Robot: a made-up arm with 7 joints.
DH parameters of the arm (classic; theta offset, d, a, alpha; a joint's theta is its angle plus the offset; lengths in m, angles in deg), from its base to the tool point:
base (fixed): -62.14 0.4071 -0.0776 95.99
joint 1: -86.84 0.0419 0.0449 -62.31
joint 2: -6.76 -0.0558 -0.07 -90
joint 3: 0 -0.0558 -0.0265 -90
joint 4: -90 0.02 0.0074 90
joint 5: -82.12 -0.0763 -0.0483 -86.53
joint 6: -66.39 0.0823 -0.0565 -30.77
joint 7: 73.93 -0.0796 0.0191 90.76
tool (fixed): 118.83 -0.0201 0 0
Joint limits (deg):
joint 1: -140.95..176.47
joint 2: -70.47..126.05
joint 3: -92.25..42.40
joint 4: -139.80..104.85
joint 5: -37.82..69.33
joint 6: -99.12..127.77
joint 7: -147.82..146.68
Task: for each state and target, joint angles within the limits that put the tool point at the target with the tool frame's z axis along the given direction. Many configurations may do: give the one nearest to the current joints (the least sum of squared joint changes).
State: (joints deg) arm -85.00 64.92 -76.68 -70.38 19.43 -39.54 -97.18
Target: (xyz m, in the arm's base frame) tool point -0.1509 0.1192 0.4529 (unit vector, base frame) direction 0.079 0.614 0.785
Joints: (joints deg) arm -117.50 43.67 -72.18 -18.09 36.20 -6.45 -63.53
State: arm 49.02 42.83 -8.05 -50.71 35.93 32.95 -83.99
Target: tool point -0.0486 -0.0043 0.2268 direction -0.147 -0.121 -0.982
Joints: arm 70.03 51.02 5.08 -17.98 60.54 32.90 -102.66
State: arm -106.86 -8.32 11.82 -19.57 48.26 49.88 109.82
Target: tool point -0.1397 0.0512 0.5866 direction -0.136 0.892 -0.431
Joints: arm -92.32 6.69 10.10 -37.87 64.74 49.24 121.68
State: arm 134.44 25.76 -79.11 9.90 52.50 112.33 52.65
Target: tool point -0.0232 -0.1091 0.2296 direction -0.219 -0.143 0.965
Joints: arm 100.24 61.35 -35.29 27.20 52.85 85.83 53.85
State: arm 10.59 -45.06 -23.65 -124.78 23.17 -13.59 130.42
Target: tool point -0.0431 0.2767 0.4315 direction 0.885 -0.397 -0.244
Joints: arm -25.02 -32.06 -42.20 -120.87 10.20 10.36 116.03
